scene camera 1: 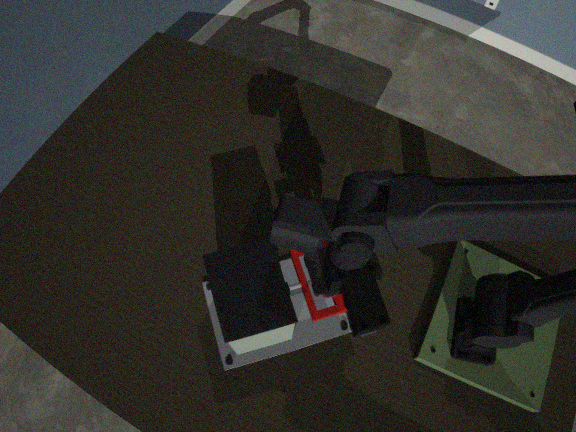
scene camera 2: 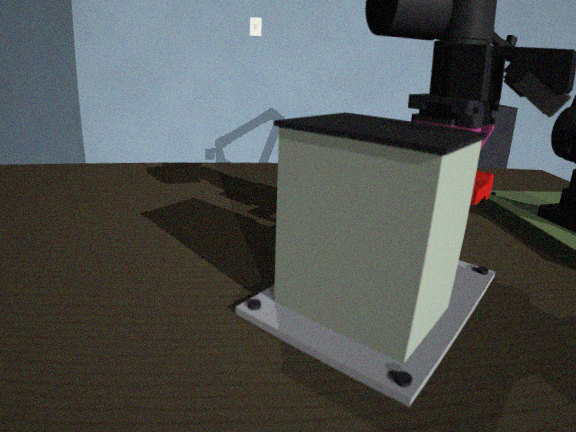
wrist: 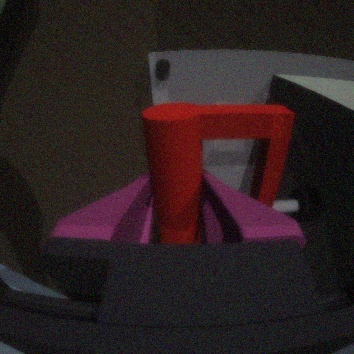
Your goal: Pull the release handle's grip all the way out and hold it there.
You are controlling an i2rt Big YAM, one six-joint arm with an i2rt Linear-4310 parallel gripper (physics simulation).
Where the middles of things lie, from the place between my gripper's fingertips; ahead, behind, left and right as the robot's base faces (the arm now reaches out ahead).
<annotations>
I see the red release handle (scene camera 1: 339, 307) 50 mm ahead of my hand, 10 mm to the left of it and 10 mm above it. The rest, counted from my hand: grey base plate (scene camera 2: 403, 382) 90 mm below, 90 mm ahead, 40 mm to the left.
</annotations>
